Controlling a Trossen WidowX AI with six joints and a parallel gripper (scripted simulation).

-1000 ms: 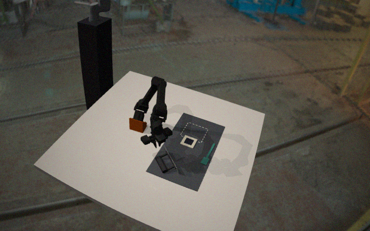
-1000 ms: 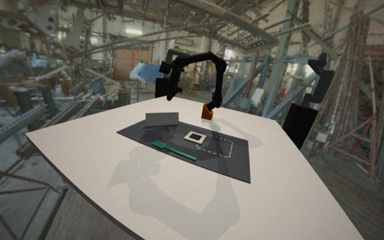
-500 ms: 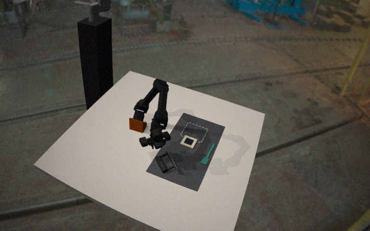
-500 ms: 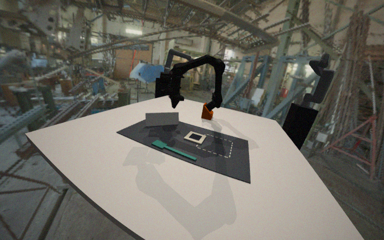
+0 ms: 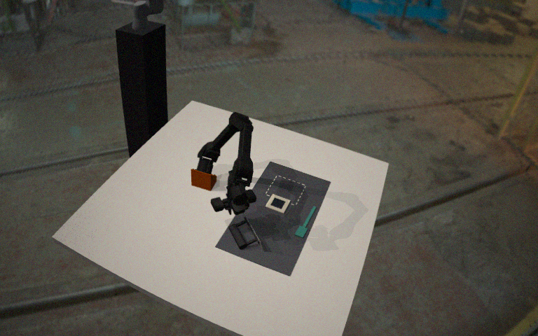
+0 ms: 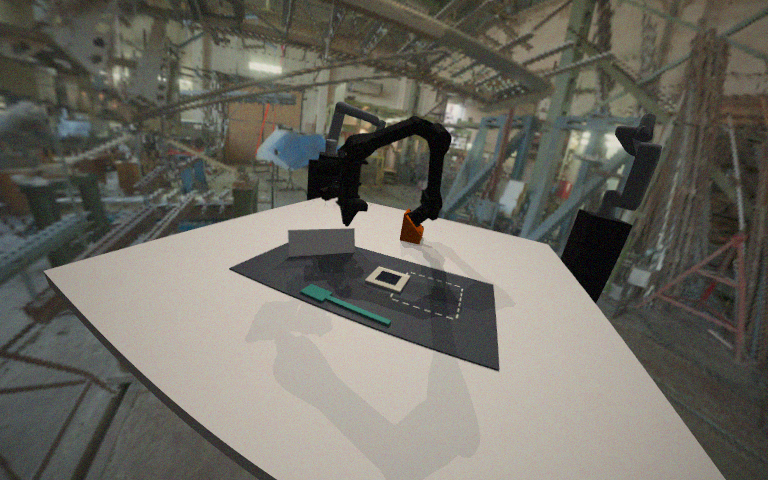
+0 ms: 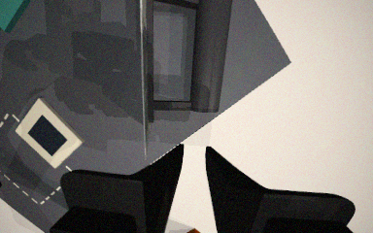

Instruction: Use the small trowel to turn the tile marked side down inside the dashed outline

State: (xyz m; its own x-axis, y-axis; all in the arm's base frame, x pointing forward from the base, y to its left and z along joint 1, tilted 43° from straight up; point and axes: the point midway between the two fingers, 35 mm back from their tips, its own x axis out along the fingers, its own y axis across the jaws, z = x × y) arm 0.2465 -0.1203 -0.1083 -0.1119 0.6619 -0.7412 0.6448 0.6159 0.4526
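The trowel lies 60 mm ahead of my gripper tip, 40 mm below it and 30 mm to the right of it. The rest, counted from my gripper tip: beige square tile 220 mm to the left, 130 mm ahead, 60 mm below; dark mat 180 mm to the left, 150 mm ahead, 90 mm below.
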